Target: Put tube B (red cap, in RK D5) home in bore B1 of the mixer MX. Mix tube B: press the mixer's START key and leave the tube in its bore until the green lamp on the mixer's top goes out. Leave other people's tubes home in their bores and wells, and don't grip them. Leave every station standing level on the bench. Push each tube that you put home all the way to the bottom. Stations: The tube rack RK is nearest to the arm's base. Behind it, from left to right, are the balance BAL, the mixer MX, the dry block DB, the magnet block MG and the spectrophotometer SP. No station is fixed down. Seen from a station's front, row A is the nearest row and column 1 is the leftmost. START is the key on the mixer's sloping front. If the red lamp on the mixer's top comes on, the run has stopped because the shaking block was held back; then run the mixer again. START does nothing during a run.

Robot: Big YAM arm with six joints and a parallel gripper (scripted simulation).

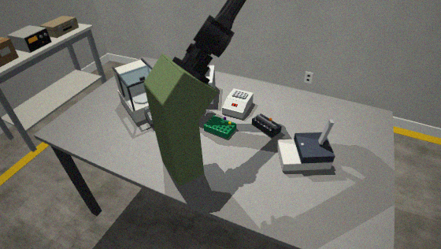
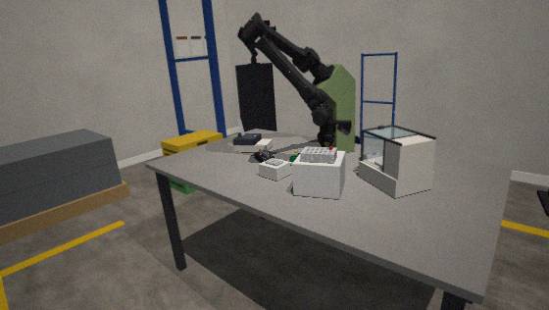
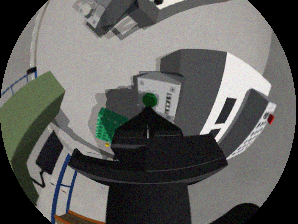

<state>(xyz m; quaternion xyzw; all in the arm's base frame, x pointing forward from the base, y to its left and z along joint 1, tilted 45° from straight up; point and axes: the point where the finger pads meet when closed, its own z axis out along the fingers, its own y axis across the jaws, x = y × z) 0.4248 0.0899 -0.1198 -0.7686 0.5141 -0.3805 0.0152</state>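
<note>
Right now the green start key is 3 cm below my hand. From my hand the other things lie so: purple-capped tube 18 cm to the right, 7 cm below, 7 cm behind; tube B 16 cm ahead, 9 cm to the left, 5 cm above; grey shaking block 18 cm ahead, 5 cm above, 4 cm to the left.
</note>
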